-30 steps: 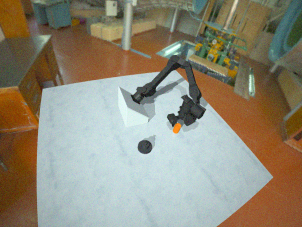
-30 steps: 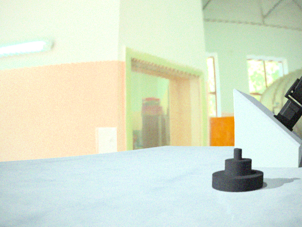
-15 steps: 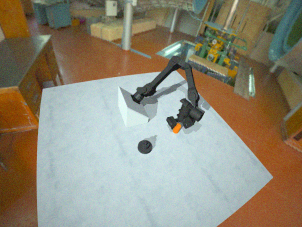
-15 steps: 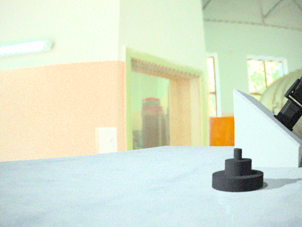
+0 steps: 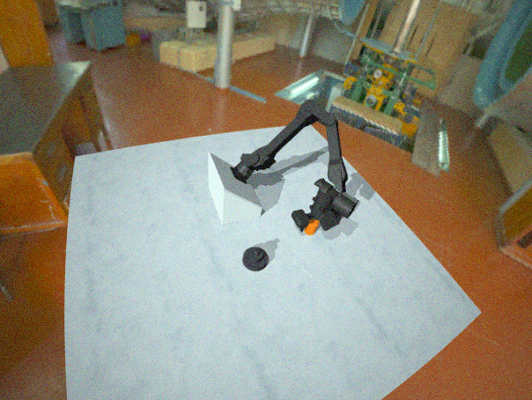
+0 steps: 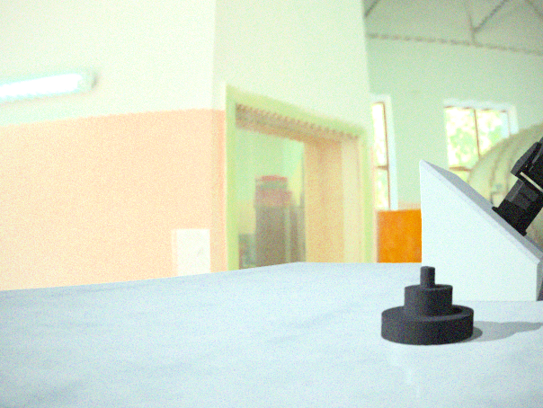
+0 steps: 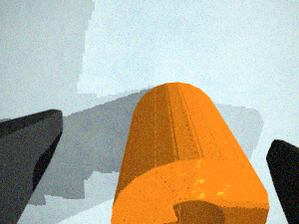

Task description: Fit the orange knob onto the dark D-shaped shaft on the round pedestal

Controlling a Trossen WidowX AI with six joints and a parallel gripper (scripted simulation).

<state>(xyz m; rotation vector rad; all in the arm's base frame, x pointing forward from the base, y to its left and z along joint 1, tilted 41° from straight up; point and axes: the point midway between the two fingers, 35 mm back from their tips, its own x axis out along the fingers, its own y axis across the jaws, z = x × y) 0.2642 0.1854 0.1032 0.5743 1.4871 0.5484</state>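
Right now the orange knob is 1 cm above my gripper tip. The rest, counted from my gripper tip: dark round pedestal: 25 cm to the right, 5 cm ahead, 1 cm above.
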